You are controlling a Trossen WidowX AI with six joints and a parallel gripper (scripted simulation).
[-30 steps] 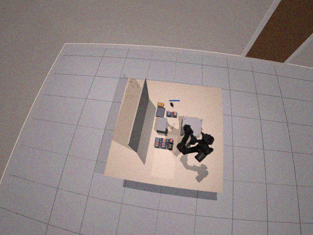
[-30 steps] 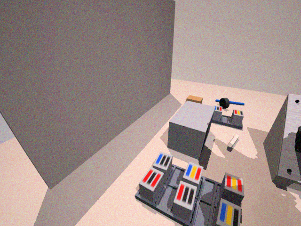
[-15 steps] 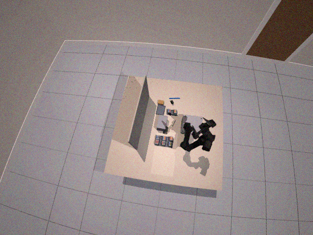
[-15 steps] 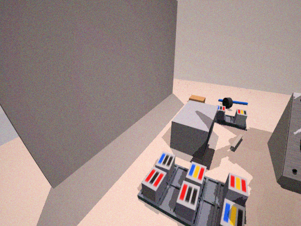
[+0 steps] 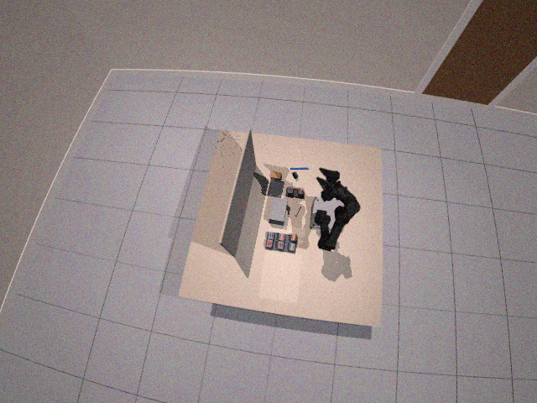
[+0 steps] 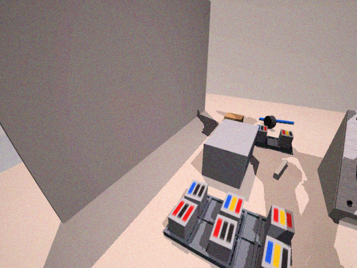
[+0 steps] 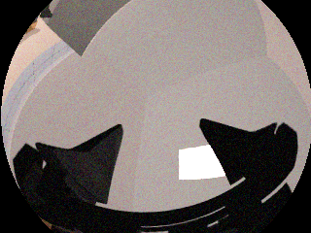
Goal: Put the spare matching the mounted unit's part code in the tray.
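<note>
My gripper tip is now 66 cm above the grey spare block, 20 cm to the right of it and 5 cm short of it. Round my gripper tip: grey wall panel 48 cm below, 41 cm ahead, 2 cm to the right.
</note>
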